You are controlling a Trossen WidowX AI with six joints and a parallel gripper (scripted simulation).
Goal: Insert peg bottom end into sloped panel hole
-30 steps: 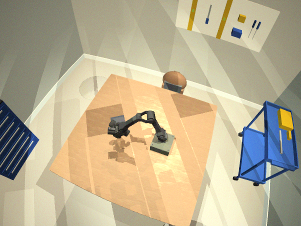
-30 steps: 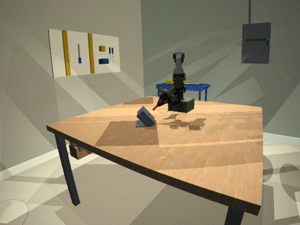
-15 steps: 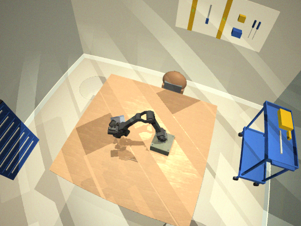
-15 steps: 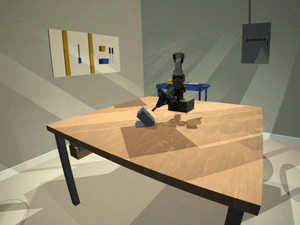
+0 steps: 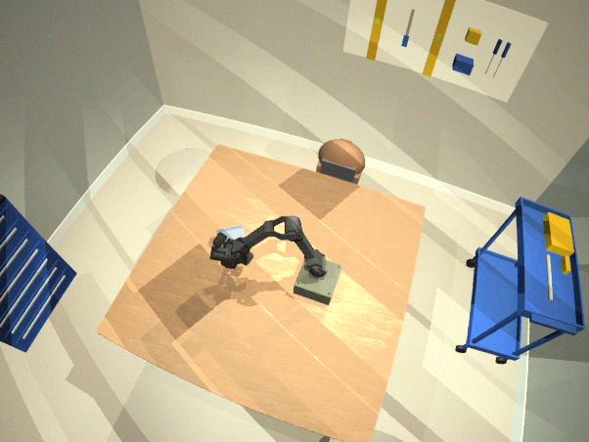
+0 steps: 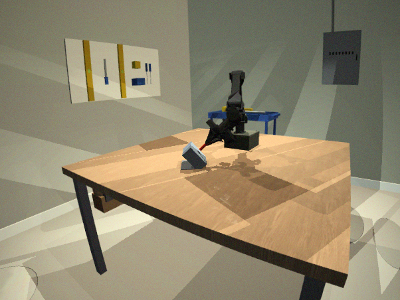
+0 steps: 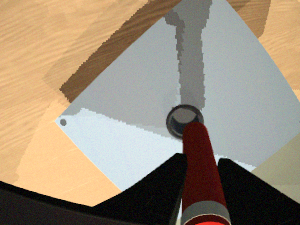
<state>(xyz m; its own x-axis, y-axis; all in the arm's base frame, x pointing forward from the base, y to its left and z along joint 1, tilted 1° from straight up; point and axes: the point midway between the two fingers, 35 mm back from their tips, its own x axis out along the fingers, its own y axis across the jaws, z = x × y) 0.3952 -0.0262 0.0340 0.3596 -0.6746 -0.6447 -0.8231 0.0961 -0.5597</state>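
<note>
Now: the round red peg 1 cm to the left of my gripper tip, 1 cm behind it and 1 cm above it. The rest, counted from my gripper tip: sloped panel 6 cm below, 5 cm to the right, 2 cm ahead.
</note>
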